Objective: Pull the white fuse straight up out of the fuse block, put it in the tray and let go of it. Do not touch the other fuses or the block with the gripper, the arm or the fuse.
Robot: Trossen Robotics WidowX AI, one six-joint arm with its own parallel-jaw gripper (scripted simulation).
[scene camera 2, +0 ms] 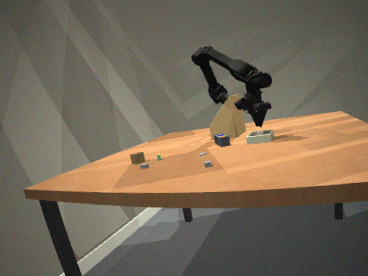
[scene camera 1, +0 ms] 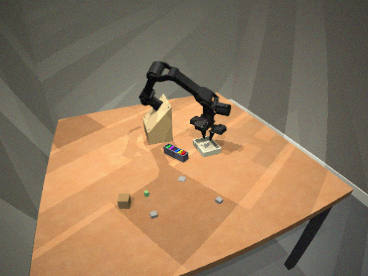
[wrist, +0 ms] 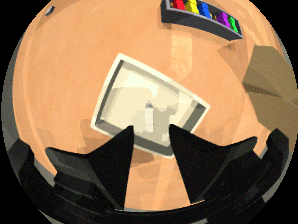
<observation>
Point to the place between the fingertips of my gripper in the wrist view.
151, 129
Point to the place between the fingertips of my gripper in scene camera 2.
259, 126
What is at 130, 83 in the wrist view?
A white tray.
</observation>
